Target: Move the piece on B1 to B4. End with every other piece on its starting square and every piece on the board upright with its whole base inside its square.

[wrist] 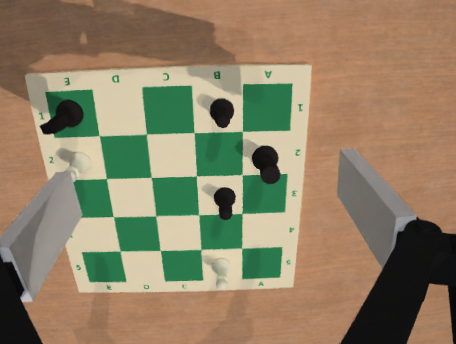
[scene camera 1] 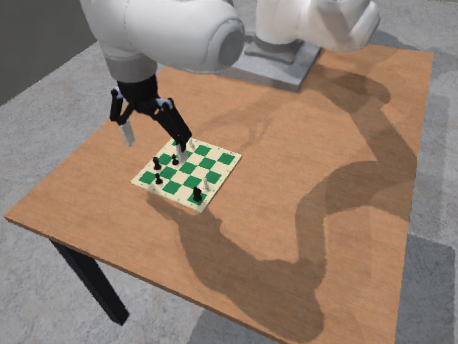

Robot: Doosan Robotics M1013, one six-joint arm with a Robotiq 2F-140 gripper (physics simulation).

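Seen in the pictures: gripper, fingertip midpoint: (wrist: pixel 206 183) (scene camera 1: pixel 156 152); arm's base, origin of the base link: (scene camera 1: pixel 274 47).
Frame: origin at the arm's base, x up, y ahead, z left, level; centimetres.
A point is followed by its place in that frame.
Note:
The black piece on B1 (scene camera 1: pixel 158 179) @[z -10.0, x -2.0, y 71.1 cm] (wrist: pixel 222 110) @[z -10.3, x -1.3, y 71.4 cm] stands upright. Square B4 (wrist: pixel 210 240) @[z -7.5, x -3.3, y 58.8 cm] is green and bears no piece; a finger covers its area in the scene view. My gripper (scene camera 1: pixel 156 152) @[z -9.1, x 7.1, y 70.0 cm] (wrist: pixel 206 183) @[z -9.1, x 7.1, y 70.0 cm] is wide open and empty, above the board (scene camera 1: pixel 220 169) @[z 3.2, x -3.3, y 61.4 cm] (wrist: pixel 302 82) @[z -16.6, x -3.3, y 72.2 cm]. Its fingers lie on either side of the B file in the wrist view. Other black pieces stand on A2 (scene camera 1: pixel 156 163) @[z -13.0, x -1.3, y 66.6 cm] (wrist: pixel 265 159) @[z -13.1, x -1.7, y 66.9 cm], B3 (scene camera 1: pixel 175 159) @[z -9.1, x -1.8, y 63.3 cm] (wrist: pixel 224 198) @[z -9.4, x -2.2, y 63.7 cm] and E1 (scene camera 1: pixel 197 194) @[z 2.0, x -1.2, y 72.8 cm] (wrist: pixel 69 113) @[z 1.0, x -1.8, y 72.7 cm]. White pieces stand on B5 (scene camera 1: pixel 192 145) @[z -7.6, x -2.5, y 56.0 cm] (wrist: pixel 221 267) @[z -8.2, x -2.4, y 56.3 cm] and E2 (scene camera 1: pixel 205 183) @[z 2.1, x -1.8, y 68.4 cm] (wrist: pixel 80 162) @[z 1.6, x -2.4, y 68.5 cm].
The board lies on a wooden table (scene camera 1: pixel 260 200) @[z 16.4, x -3.9, y 67.4 cm] (wrist: pixel 380 60) @[z -23.1, x -3.9, y 73.0 cm]. The left finger in the wrist view overlaps the board's E side, close to the E2 piece in the picture. The grey robot base (scene camera 1: pixel 280 75) @[z 7.0, x -0.6, y 16.4 cm] stands at the back of the table. Arm shadows cross the table.

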